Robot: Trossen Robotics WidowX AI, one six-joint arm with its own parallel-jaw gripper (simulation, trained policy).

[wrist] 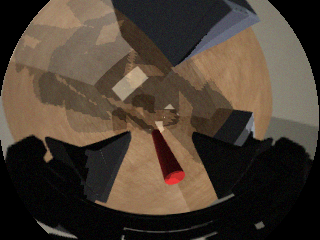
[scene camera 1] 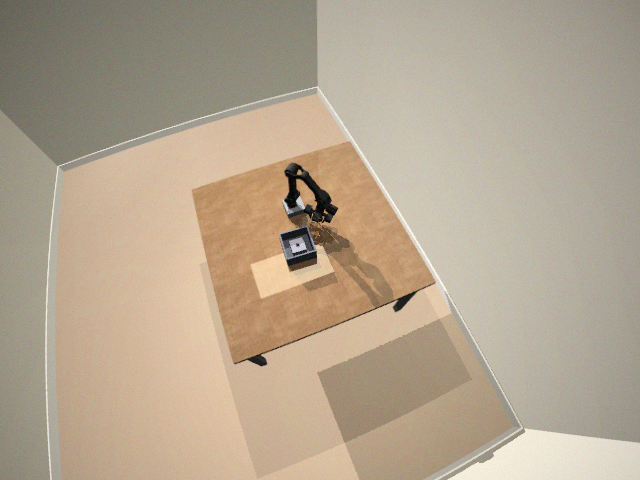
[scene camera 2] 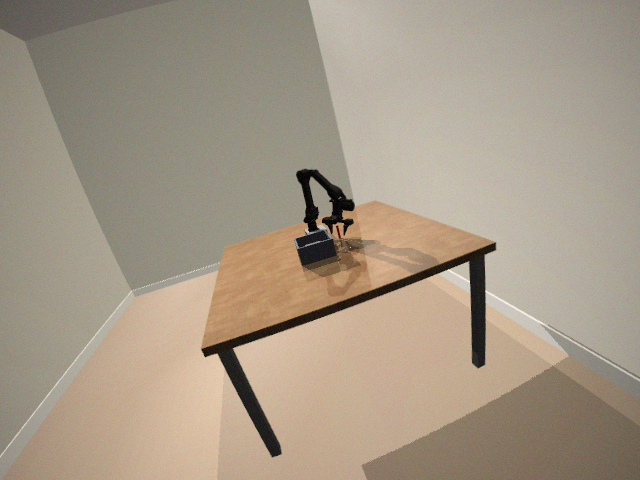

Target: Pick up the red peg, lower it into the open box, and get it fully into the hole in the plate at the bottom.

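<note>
A grey box (scene camera 1: 285, 237) is visible in the scene, and scene camera 2 shows the box (scene camera 2: 325, 249) too. The wrist view shows a red peg (wrist: 172, 172), though scene camera 1 misses the peg, hidden by the gripper. The gripper (wrist: 162, 135) itself is in the wrist view.
</note>
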